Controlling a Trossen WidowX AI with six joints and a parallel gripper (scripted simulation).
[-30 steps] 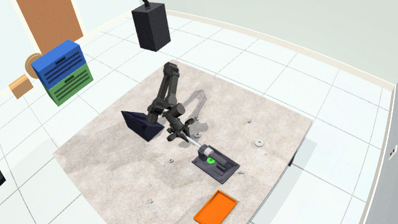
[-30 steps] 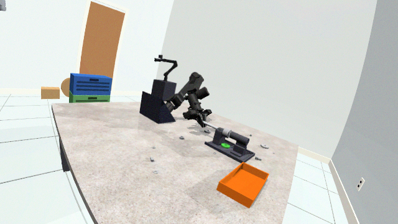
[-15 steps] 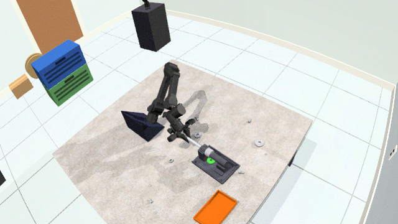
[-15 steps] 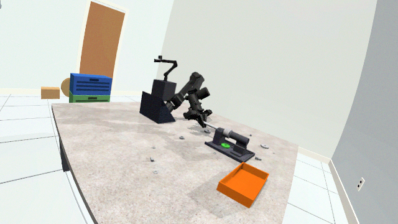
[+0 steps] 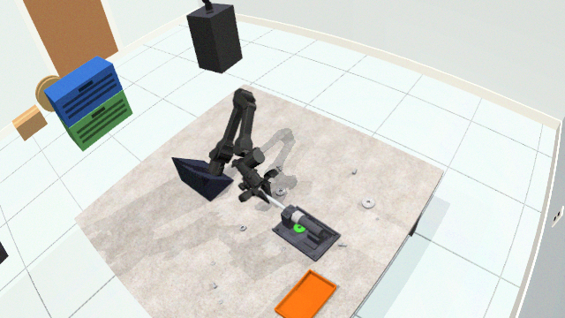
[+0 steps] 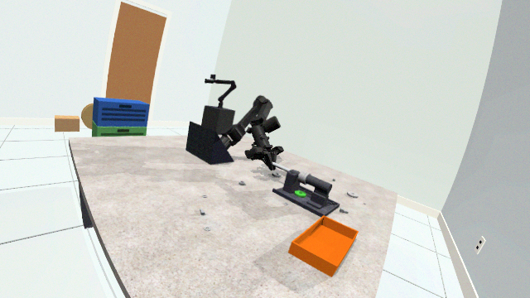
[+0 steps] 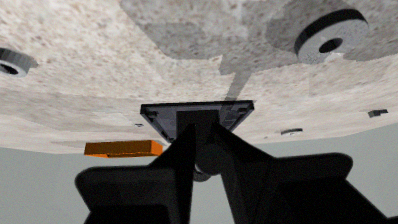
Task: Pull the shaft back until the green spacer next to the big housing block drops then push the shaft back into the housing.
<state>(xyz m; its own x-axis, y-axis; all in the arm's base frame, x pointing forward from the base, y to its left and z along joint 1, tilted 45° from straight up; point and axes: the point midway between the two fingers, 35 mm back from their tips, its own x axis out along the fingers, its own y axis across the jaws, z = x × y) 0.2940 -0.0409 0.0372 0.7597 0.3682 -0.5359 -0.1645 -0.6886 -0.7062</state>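
Right now the shaft is 60 mm ahead of my gripper tip, 30 mm above it and 10 mm to the right of it. From my gripper tip the other things lie so: green spacer: 150 mm ahead, 40 mm below, 20 mm to the right; orange tray: 340 mm ahead, 280 mm to the right, 40 mm below.
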